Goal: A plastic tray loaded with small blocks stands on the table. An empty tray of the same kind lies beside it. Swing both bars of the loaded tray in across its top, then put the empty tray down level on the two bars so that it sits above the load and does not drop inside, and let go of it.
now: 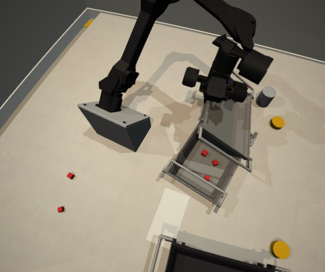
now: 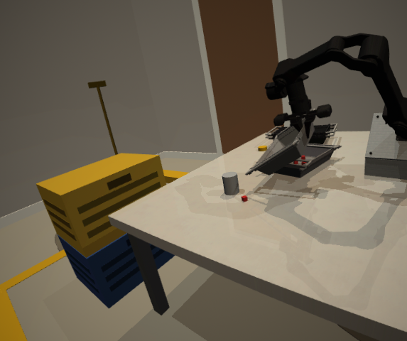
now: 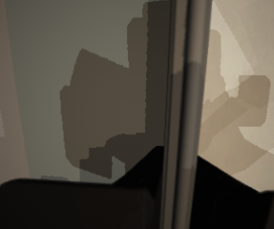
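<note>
Now: gripper tip 80 mm short of the empty tray and 20 mm to the right of it. Also, from my gripper tip: red block (100 mm ahead, 260 mm to the left, 140 mm below).
</note>
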